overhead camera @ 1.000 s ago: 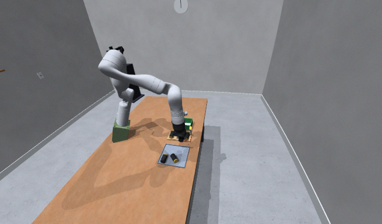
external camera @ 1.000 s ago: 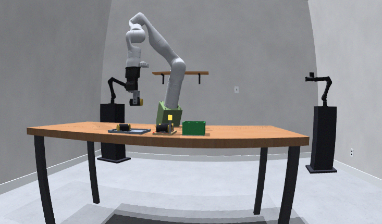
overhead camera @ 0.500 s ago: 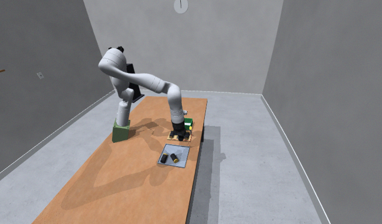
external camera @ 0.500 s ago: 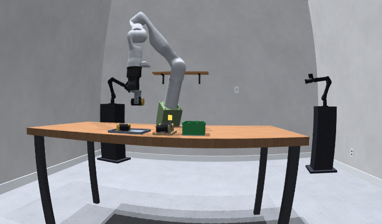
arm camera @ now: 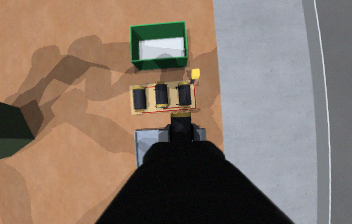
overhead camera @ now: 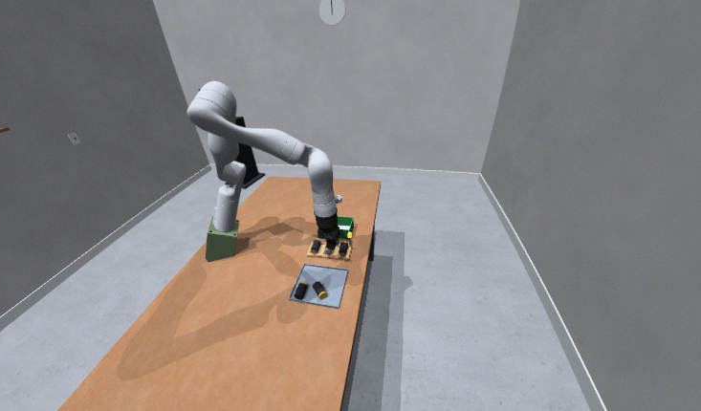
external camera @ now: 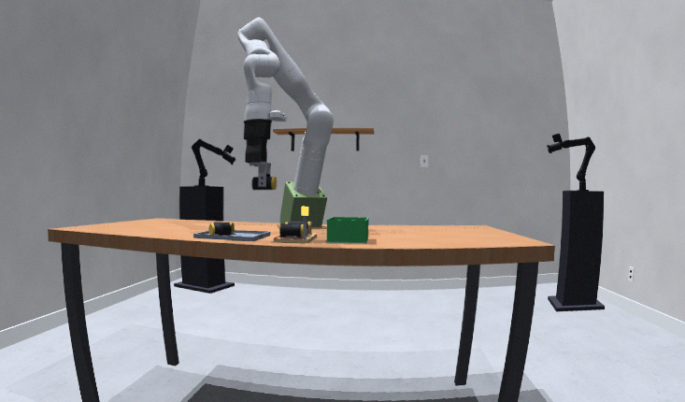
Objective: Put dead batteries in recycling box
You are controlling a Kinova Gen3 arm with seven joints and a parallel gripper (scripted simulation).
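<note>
Right now my hand is 210 mm to the right of the green recycling box, 140 mm above it and 90 mm past it. Round my hand: grey tray 150 mm below, 110 mm to the right, 20 mm behind.
</note>
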